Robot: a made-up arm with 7 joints.
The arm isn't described. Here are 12 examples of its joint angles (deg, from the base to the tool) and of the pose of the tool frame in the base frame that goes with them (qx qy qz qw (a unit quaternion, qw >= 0); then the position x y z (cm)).
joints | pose
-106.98 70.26 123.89 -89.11 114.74 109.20 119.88 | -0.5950 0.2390 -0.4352 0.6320 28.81 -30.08 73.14
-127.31 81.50 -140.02 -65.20 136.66 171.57 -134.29 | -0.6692 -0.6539 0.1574 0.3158 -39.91 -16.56 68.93
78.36 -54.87 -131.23 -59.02 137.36 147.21 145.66 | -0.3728 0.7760 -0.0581 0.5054 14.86 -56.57 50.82
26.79 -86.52 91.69 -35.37 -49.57 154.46 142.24 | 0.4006 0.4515 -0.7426 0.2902 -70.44 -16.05 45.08
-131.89 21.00 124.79 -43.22 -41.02 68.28 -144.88 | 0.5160 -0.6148 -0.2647 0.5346 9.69 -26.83 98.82
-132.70 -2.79 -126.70 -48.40 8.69 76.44 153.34 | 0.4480 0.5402 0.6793 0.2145 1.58 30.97 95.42
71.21 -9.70 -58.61 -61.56 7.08 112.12 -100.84 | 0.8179 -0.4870 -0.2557 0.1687 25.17 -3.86 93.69
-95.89 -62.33 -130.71 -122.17 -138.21 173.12 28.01 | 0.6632 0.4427 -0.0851 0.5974 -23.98 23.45 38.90
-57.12 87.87 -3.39 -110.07 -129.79 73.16 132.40 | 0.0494 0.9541 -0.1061 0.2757 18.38 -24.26 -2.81
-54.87 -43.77 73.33 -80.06 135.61 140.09 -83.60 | -0.6927 -0.0259 0.6815 0.2345 18.55 38.44 76.07
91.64 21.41 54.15 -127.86 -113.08 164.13 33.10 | 0.8274 0.3454 -0.0489 0.4400 -35.88 13.80 50.99
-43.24 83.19 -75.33 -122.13 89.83 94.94 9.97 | 0.7329 -0.0346 0.0139 0.6793 -11.17 -35.47 29.40
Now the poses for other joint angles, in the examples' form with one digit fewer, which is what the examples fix.
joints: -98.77 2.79 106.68 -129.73 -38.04 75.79 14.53
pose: -0.206 -0.896 -0.342 0.195 35.4 1.4 54.9
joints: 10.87 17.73 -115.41 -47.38 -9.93 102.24 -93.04
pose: -0.199 -0.944 -0.247 0.089 7.1 -20.3 98.0
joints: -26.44 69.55 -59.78 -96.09 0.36 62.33 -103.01
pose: -0.381 -0.150 -0.886 0.215 15.6 -42.1 34.8
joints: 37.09 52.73 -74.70 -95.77 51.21 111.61 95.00
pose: 0.629 0.206 0.153 0.734 45.2 -15.0 51.1
